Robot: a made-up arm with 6 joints.
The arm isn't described. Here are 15 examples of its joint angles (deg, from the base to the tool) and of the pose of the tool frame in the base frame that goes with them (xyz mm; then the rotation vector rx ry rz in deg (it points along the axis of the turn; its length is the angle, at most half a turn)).
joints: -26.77 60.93 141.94 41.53 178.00 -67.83
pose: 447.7 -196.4 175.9 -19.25 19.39 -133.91
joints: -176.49 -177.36 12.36 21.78 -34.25 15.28
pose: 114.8 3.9 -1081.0 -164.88 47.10 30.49
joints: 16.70 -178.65 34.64 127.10 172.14 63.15
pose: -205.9 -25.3 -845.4 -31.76 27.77 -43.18
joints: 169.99 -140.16 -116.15 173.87 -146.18 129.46
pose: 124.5 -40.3 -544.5 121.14 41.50 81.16
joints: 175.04 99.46 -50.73 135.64 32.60 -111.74
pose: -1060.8 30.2 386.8 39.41 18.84 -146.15
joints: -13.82 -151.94 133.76 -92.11 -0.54 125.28
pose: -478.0 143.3 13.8 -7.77 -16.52 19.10
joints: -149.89 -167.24 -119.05 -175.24 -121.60 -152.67
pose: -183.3 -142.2 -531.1 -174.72 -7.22 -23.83
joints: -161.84 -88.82 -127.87 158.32 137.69 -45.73
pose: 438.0 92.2 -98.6 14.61 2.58 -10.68
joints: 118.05 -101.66 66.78 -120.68 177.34 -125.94
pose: 398.1 -789.7 261.4 -136.29 74.63 37.27
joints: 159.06 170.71 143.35 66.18 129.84 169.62
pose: 85.0 -133.4 -287.0 65.17 -80.57 -19.73
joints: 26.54 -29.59 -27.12 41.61 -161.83 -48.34
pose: -576.2 -284.1 915.0 -117.88 82.04 -41.92
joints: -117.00 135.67 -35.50 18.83 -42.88 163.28
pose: -452.8 -893.3 -396.9 22.82 -57.35 48.10
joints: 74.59 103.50 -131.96 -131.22 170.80 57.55
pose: 127.0 505.7 256.0 -141.82 -88.77 -31.37
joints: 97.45 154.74 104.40 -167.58 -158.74 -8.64
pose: -27.0 -39.1 -534.0 -30.10 -58.68 -90.51
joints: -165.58 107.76 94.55 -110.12 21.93 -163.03
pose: -475.1 -110.7 -569.5 -128.79 87.48 8.88
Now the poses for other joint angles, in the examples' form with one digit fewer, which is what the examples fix.
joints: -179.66 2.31 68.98 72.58 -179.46 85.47
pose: -341 -25 949 -139.1 14.8 -99.9
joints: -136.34 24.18 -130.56 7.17 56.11 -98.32
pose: 168 113 723 28.4 55.0 116.6
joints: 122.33 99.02 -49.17 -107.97 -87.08 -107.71
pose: -663 825 281 65.1 -80.3 -29.8
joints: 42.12 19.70 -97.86 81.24 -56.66 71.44
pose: -138 -203 889 43.2 94.9 -87.1
